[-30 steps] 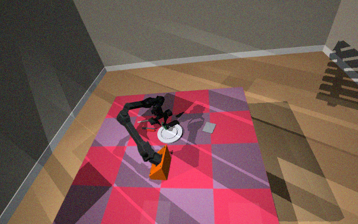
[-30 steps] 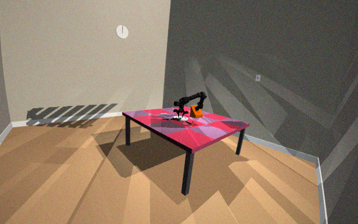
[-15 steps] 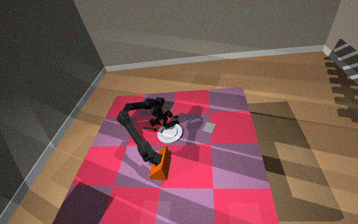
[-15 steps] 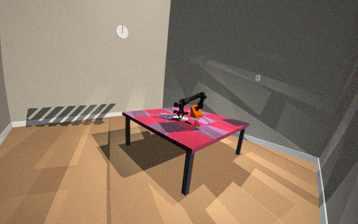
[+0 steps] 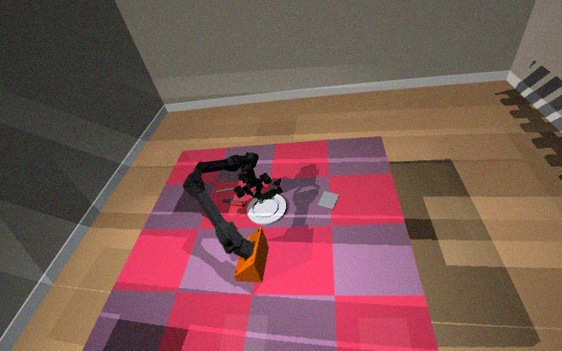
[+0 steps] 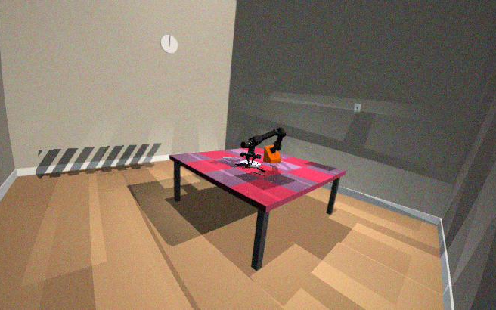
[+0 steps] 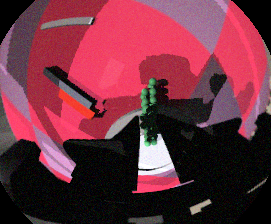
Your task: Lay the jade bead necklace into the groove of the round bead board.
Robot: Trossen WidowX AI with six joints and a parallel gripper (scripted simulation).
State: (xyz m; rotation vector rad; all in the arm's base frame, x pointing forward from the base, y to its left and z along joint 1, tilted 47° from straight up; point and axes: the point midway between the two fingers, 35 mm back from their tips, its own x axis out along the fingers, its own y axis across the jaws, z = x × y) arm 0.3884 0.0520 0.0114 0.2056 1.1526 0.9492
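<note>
The round white bead board lies 70 mm behind my gripper tip, 60 mm to the right of it and 10 mm below it. Also, from my gripper tip: red-handled tool 120 mm to the left, 20 mm below, 20 mm behind; then flat grey pad 370 mm to the right, 40 mm behind, 20 mm below; then thin white rod 190 mm to the left, 80 mm ahead, 20 mm below.
</note>
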